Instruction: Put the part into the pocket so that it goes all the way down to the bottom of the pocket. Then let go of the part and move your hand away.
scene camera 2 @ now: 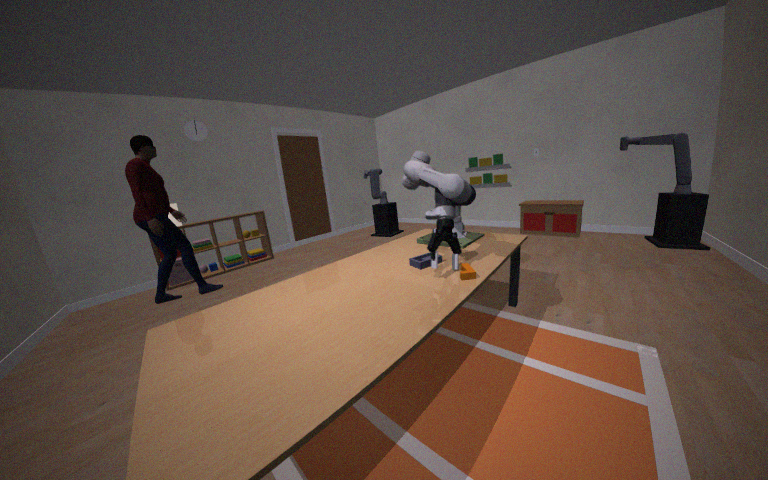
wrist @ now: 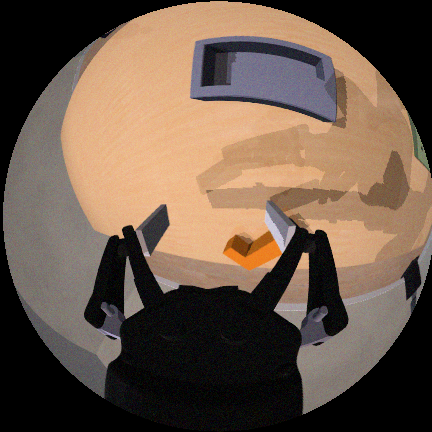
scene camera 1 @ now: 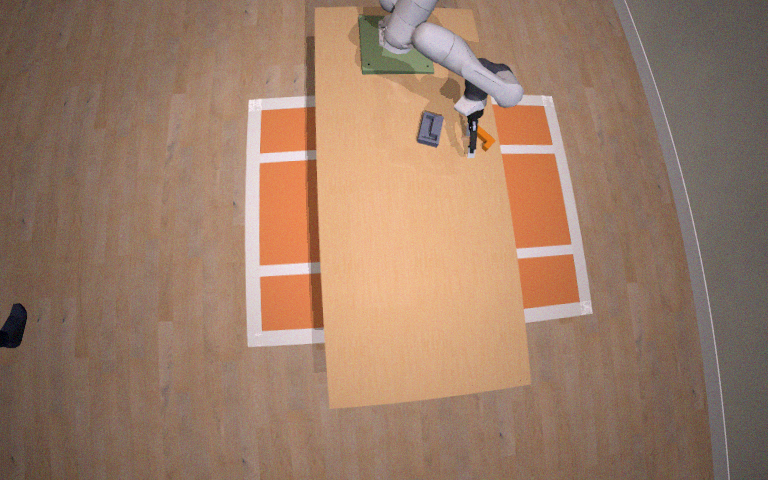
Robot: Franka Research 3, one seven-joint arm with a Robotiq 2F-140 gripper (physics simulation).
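The orange angled part (scene camera 1: 485, 140) (scene camera 2: 467, 273) (wrist: 250, 260) lies flat on the table near its side edge. The grey-blue block (scene camera 1: 435, 143) (scene camera 2: 420, 262) (wrist: 300, 95) with the pocket sits apart from it, on the table; its pocket holds no part. My gripper (scene camera 1: 471, 153) (scene camera 2: 445, 266) (wrist: 215, 212) is wide open and empty, low over the table between block and part. In scene camera 1 its fingers are just left of the part. In the wrist view the right finger covers one end of the part.
The table (scene camera 1: 419, 254) (scene camera 2: 283, 339) (wrist: 125, 125) has its side edge close beyond the part. The green base plate (scene camera 1: 396, 66) (scene camera 2: 427, 240) (wrist: 420, 145) lies under the arm's base. A person (scene camera 2: 150, 192) stands on the floor left of the table in scene camera 2.
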